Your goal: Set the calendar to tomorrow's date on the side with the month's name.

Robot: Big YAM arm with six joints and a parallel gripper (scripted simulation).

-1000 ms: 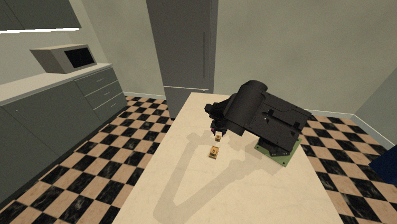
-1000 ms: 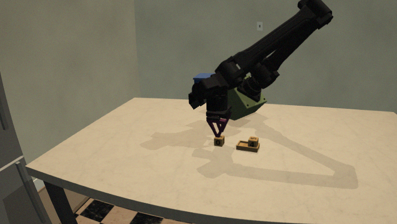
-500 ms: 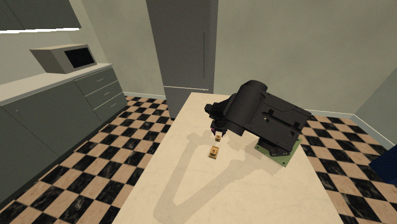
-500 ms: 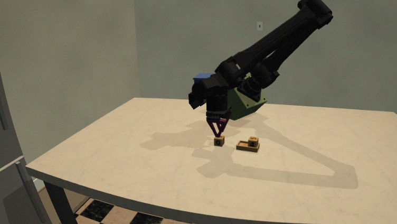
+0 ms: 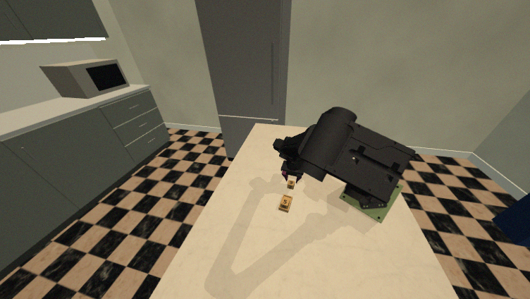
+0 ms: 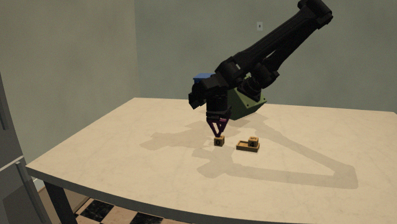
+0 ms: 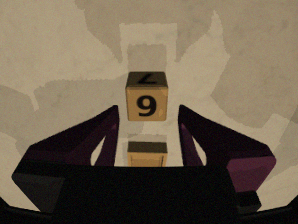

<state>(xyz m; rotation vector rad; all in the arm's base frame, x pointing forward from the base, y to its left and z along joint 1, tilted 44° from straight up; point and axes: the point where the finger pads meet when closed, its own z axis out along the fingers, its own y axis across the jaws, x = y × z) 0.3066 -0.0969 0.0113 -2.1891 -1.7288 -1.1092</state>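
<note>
My gripper is now 3 cm above the cube. Also, from my hand: wooden tray 1 cm ahead, 11 cm to the left, 4 cm below.
</note>
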